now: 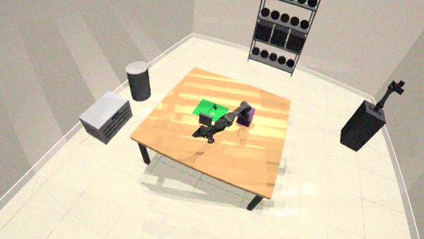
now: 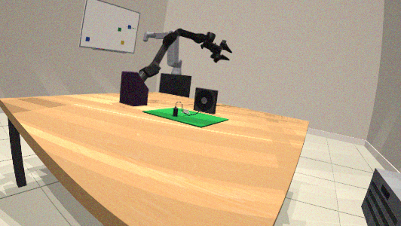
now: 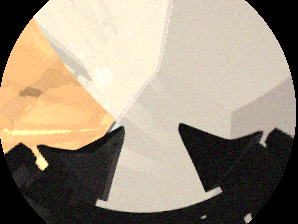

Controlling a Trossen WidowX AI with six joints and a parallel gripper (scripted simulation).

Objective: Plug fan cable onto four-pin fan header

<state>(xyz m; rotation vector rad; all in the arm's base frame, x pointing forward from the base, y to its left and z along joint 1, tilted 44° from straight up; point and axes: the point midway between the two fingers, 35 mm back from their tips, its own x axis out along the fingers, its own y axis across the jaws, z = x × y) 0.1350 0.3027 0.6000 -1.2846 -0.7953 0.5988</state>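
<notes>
The dark fan plug is 66 cm to the right of my gripper tip, 33 cm below it and 19 cm ahead of it. Also, from my gripper tip: green board 60 cm to the right, 36 cm below, 20 cm ahead; then black square fan 42 cm to the right, 29 cm below, 15 cm ahead.
</notes>
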